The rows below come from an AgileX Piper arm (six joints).
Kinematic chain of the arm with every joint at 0, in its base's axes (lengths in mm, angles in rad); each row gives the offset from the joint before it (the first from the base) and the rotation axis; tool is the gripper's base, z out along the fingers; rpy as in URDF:
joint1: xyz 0 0 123 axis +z
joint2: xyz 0 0 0 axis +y
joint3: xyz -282.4 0 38.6 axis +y
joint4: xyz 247.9 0 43.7 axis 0.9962 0 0.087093
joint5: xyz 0 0 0 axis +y
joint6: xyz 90.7 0 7.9 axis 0.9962 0 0.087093
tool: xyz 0 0 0 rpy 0 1.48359 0
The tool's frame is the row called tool.
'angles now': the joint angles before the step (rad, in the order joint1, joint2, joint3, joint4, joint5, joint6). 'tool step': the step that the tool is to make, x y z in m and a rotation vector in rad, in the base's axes. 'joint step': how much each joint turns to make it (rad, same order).
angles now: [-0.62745, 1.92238, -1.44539, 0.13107, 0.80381, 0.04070]
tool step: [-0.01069, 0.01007, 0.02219, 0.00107, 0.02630, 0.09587]
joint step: [0.00001, -0.06261, 0.00002, 0.01592, 0.09546, -0.09588]
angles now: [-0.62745, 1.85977, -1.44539, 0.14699, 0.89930, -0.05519]
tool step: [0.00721, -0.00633, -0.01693, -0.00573, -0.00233, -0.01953]
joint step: [-0.00001, 0.04656, -0.00001, -0.00631, -0.05405, 0.01545]
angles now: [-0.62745, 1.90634, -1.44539, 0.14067, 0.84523, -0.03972]
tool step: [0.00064, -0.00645, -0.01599, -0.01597, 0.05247, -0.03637]
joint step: [0.00000, 0.03919, 0.00001, -0.07082, -0.01135, 0.06641]
